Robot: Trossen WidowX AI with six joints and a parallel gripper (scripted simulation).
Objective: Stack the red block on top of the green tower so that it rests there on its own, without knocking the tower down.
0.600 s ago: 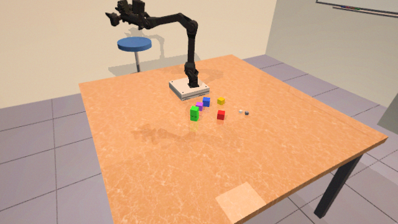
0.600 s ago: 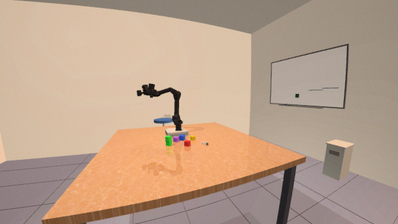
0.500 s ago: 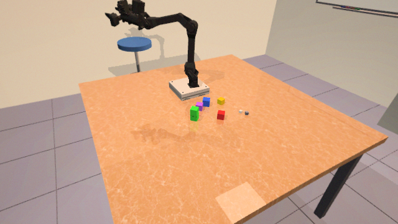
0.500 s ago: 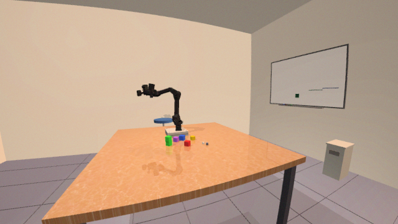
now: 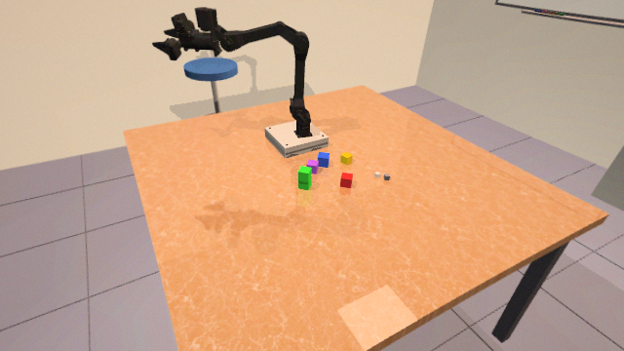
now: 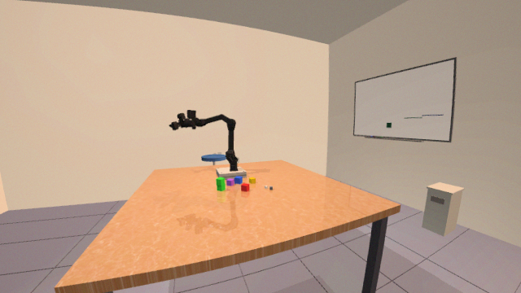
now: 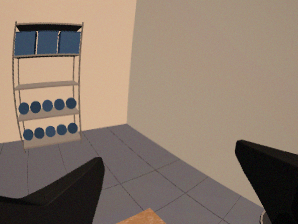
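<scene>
The red block is 490 mm ahead of my gripper tip, 550 mm to the left of it and 390 mm below it. Also, from my gripper tip: blue block: 350 mm ahead, 510 mm to the left, 390 mm below; purple block: 380 mm ahead, 460 mm to the left, 390 mm below; yellow block: 360 mm ahead, 610 mm to the left, 390 mm below.
</scene>
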